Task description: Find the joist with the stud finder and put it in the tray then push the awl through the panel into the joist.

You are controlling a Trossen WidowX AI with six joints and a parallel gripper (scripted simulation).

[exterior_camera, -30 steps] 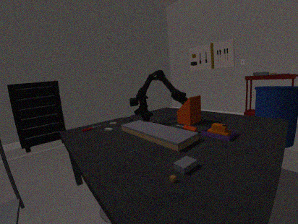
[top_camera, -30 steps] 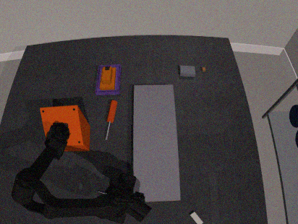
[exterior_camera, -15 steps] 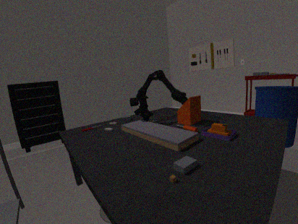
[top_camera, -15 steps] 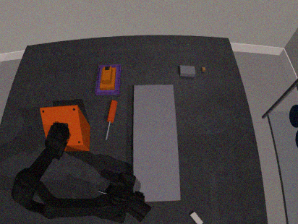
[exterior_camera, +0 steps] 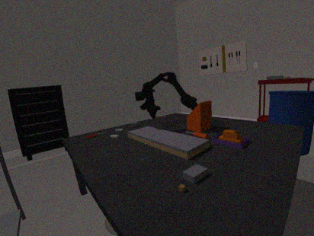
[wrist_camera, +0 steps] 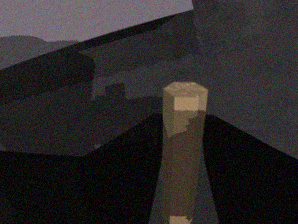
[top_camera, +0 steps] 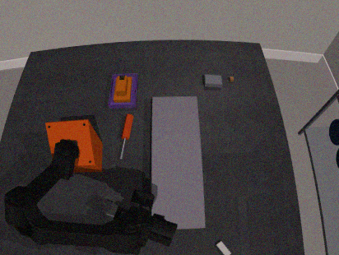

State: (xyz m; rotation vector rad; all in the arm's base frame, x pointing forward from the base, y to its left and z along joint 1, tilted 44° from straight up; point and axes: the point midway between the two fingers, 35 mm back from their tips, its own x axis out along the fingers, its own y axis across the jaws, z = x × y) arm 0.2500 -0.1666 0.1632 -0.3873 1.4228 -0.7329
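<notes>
My gripper tip is 5 cm past the awl and 1 cm to the right of it. Also, from my gripper tip: square light (59 cm to the left, 11 cm behind, 3 cm below); purple tray (56 cm to the left, 10 cm behind, 8 cm below); stud finder (58 cm to the left, 11 cm behind, 4 cm below).
</notes>
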